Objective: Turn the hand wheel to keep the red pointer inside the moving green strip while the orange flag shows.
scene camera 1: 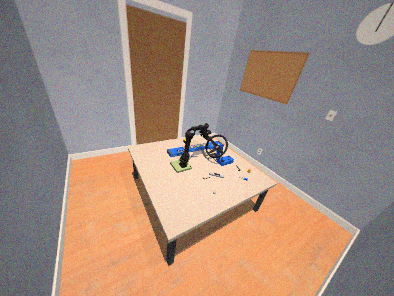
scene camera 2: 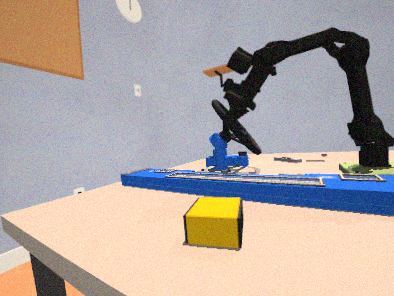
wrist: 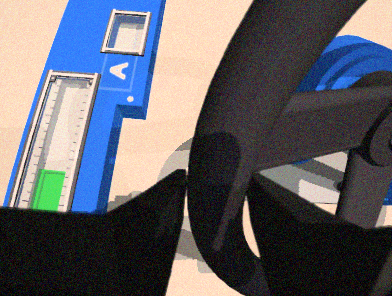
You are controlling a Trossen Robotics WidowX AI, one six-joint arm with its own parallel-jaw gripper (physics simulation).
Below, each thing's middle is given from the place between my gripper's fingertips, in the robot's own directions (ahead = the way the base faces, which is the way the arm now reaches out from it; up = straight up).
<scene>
Right now the black hand wheel (scene camera 2: 233, 130) is 1 cm ahead of my hand, 13 cm to the right of it and 1 cm below it. The rest, counted from my hand: yellow block (scene camera 2: 212, 221) (9 cm behind, 36 cm to the left, 18 cm below).
</scene>
